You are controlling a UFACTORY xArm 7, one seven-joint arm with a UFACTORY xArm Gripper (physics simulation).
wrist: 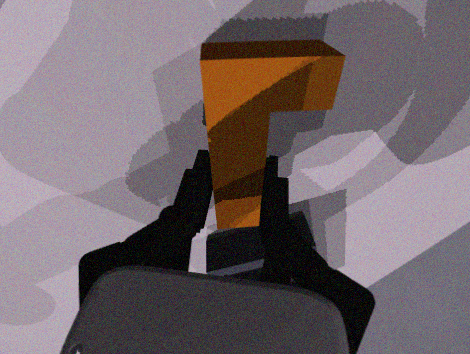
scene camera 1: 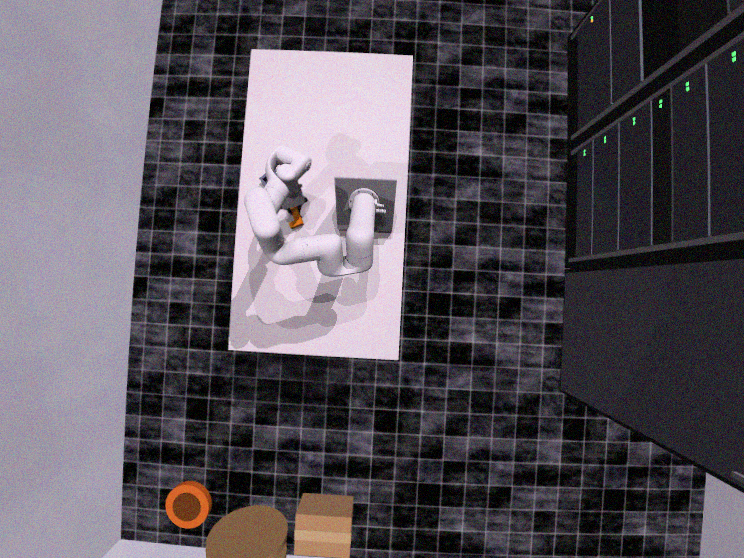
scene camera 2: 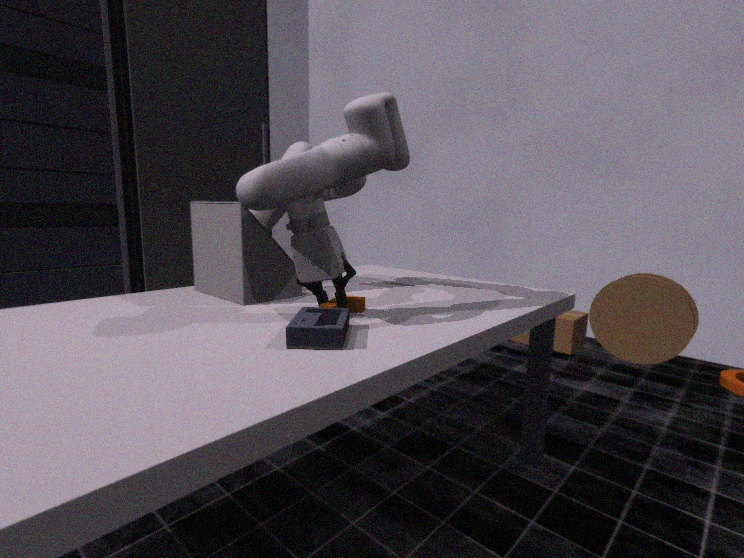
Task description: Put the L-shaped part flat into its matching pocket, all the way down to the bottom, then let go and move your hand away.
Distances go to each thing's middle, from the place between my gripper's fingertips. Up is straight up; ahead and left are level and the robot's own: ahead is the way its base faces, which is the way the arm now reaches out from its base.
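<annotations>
From the orange L-shaped part [wrist: 243,82], my hand is 20 mm to the right of it and 10 mm past it. The dark grey pocket block [wrist: 238,253] is 110 mm to the right of my hand and 100 mm ahead of it. Of these, going by their middles, it's the orange L-shaped part that's nearest to my hand.
</annotations>
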